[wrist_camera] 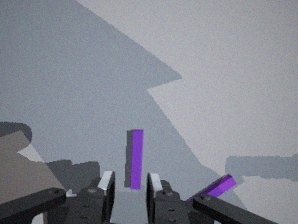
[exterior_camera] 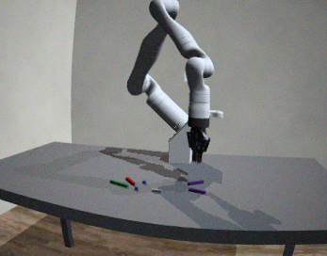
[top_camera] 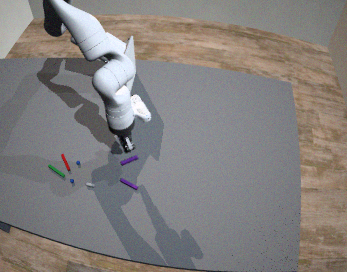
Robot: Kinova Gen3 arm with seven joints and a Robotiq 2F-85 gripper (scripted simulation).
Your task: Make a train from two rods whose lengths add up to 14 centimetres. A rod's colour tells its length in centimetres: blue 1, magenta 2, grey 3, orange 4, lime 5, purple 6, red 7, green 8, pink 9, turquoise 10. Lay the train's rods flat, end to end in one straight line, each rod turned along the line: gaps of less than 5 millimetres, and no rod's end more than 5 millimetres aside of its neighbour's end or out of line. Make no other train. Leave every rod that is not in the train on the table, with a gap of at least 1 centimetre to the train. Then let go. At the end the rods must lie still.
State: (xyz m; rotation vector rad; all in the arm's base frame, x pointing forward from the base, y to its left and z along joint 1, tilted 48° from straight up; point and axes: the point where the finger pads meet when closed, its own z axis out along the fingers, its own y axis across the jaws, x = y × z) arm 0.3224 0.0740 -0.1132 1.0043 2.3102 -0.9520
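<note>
Now: hand 250 mm to the left of the green rod, 110 mm short of it and 100 mm above it. From my hand the other things lie so: red rod (220 mm to the right, 100 mm below, 70 mm ahead); then grey rod (130 mm ahead, 100 mm to the right, 100 mm below).
</note>
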